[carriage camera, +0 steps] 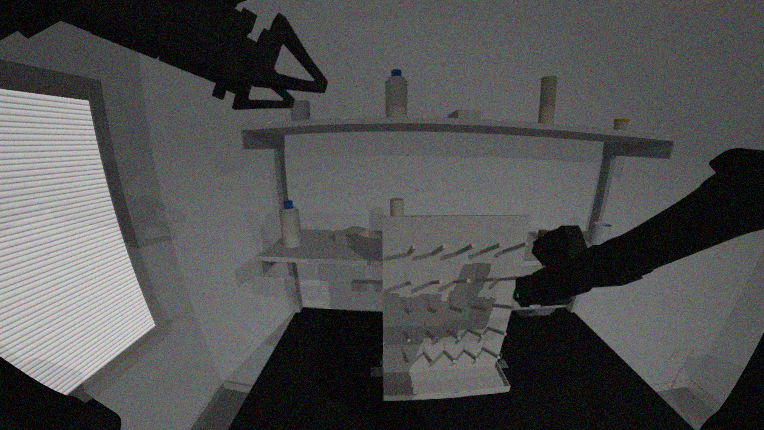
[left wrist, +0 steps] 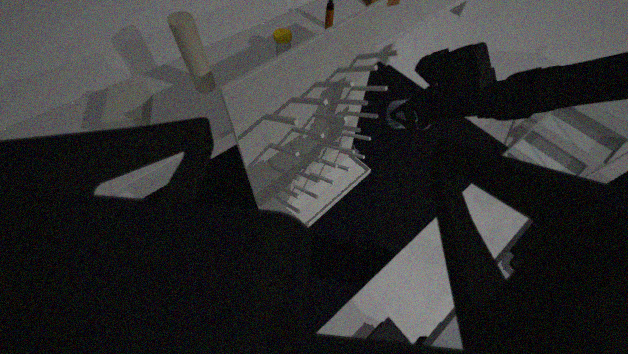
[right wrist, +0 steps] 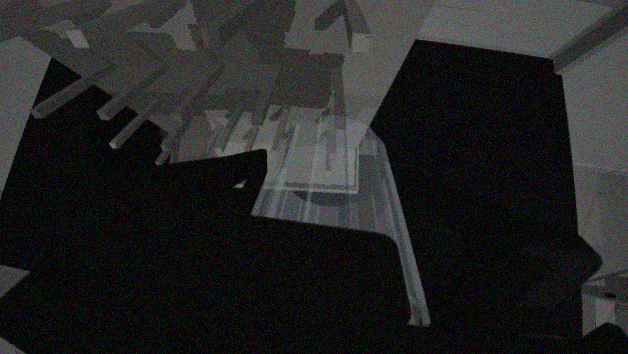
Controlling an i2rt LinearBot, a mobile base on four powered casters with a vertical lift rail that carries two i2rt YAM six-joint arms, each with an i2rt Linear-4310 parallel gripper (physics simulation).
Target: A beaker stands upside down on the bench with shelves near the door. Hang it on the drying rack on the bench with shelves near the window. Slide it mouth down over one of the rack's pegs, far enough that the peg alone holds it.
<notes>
I see my left gripper, my right gripper, a clear beaker, a window with blinds, a drip tray and a rack board.
My left gripper shows as well in the left wrist view. My right gripper shows as well in the left wrist view and in the right wrist view.
</notes>
